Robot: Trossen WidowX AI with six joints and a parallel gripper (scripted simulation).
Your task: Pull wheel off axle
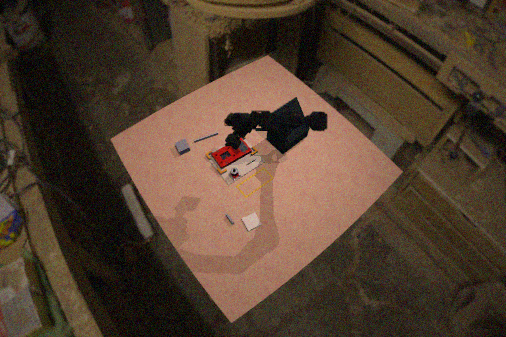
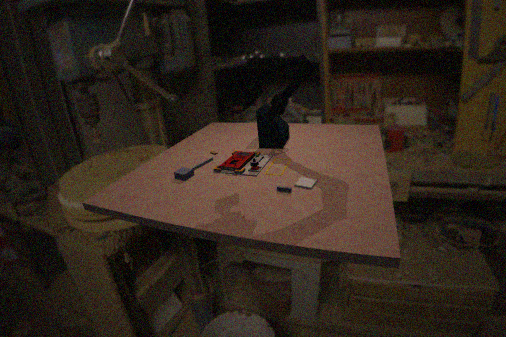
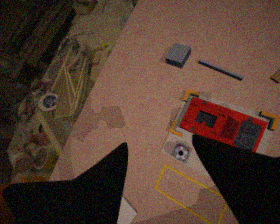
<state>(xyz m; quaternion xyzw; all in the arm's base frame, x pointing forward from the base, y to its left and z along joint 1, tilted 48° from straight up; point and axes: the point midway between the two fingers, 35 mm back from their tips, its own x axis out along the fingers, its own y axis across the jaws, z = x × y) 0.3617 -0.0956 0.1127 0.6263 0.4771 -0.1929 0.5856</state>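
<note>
Right now the dark wheel is 260 mm below my gripper tip, 20 mm to the left of it and 10 mm behind it. From my gripper tip the other things lie so: grey block (300 mm to the right, 290 mm below, 120 mm ahead); then white square tile (300 mm below, 290 mm to the left, 90 mm ahead); then thin dark rod (300 mm below, 280 mm to the right, 30 mm behind).
</note>
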